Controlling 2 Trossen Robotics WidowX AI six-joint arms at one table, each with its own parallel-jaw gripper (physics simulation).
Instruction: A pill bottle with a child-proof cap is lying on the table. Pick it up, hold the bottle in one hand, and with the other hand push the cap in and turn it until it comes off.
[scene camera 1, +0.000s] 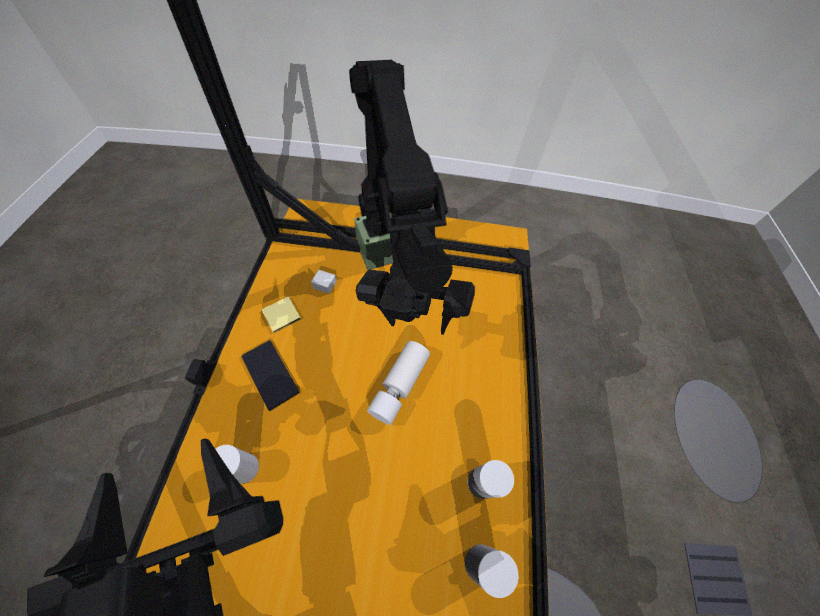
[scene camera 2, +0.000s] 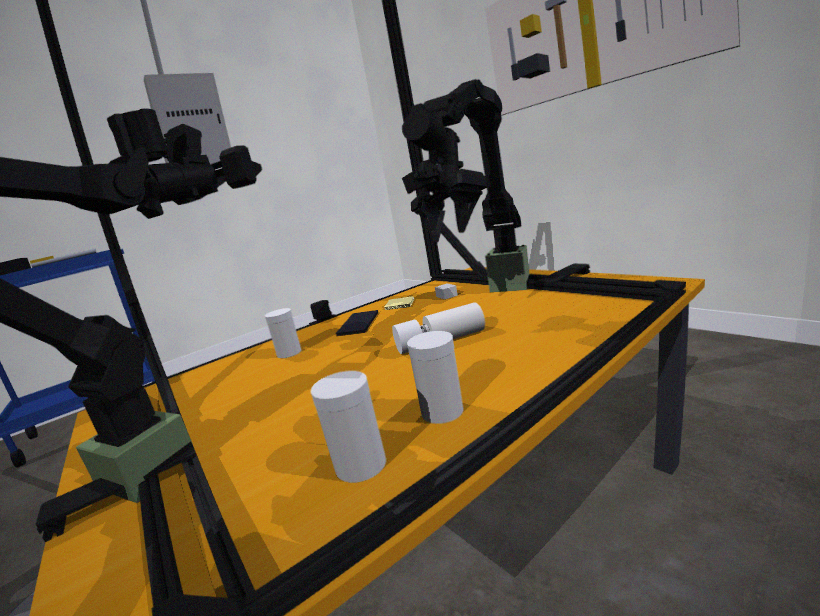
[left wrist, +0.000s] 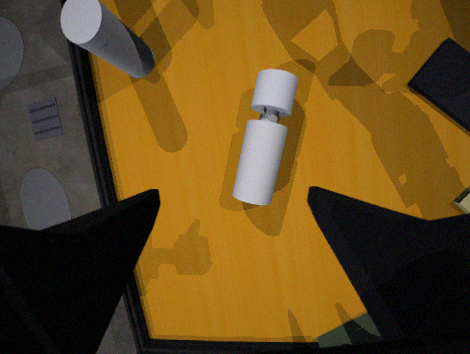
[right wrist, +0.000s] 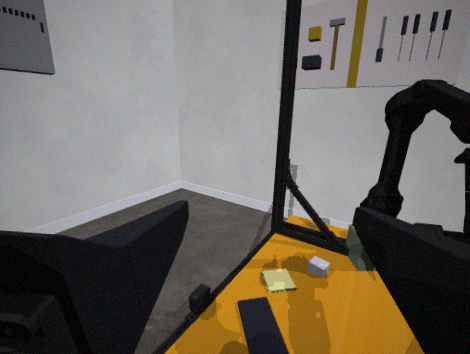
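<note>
The white pill bottle lies on its side on the orange table. Its white cap is in line with the body, with a narrow neck showing between them. My left gripper is open and empty, pointing down above the table near the bottle's base end; its fingers do not touch the bottle. My right gripper is open and empty, raised at the lower left of scene camera 1, well away from the bottle.
White upright cylinders stand around the bottle. A dark slab, a yellow pad and a small white block lie along one side. Black rails edge the table.
</note>
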